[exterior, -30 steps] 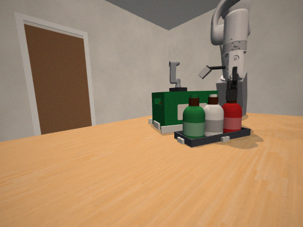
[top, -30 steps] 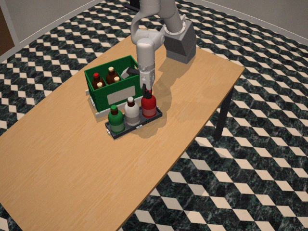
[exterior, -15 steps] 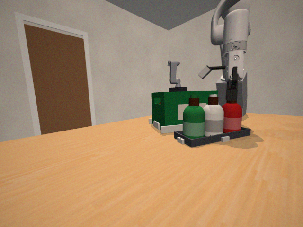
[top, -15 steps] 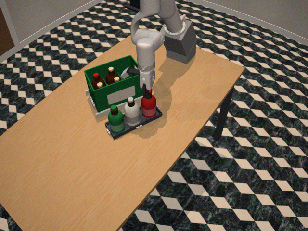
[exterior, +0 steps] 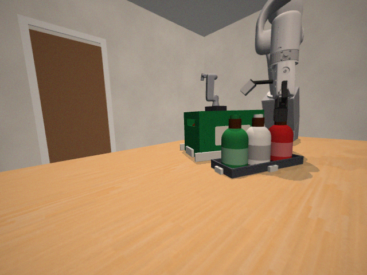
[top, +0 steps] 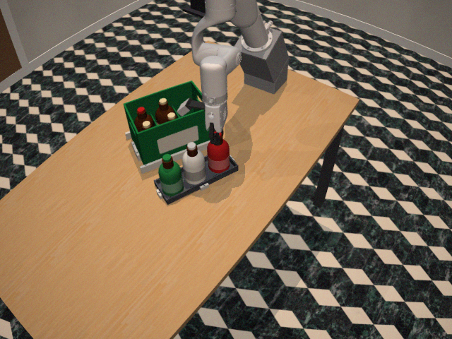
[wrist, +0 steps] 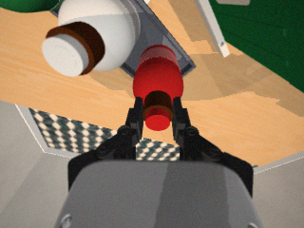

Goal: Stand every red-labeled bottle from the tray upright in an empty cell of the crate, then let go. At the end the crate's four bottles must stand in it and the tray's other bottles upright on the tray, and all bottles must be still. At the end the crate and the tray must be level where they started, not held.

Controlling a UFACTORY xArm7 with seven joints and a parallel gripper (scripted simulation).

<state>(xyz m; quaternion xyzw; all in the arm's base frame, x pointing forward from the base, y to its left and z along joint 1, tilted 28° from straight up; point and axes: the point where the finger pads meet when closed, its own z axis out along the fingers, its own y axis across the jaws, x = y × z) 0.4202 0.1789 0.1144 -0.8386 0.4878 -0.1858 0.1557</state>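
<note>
Right now the red-labeled bottle is 70 mm below my hand. The rest, counted from my hand: tray 90 mm ahead, 20 mm to the right, 140 mm below; then green bottle 170 mm ahead, 40 mm to the right, 70 mm below; then white bottle 90 mm ahead, 20 mm to the right, 70 mm below.
</note>
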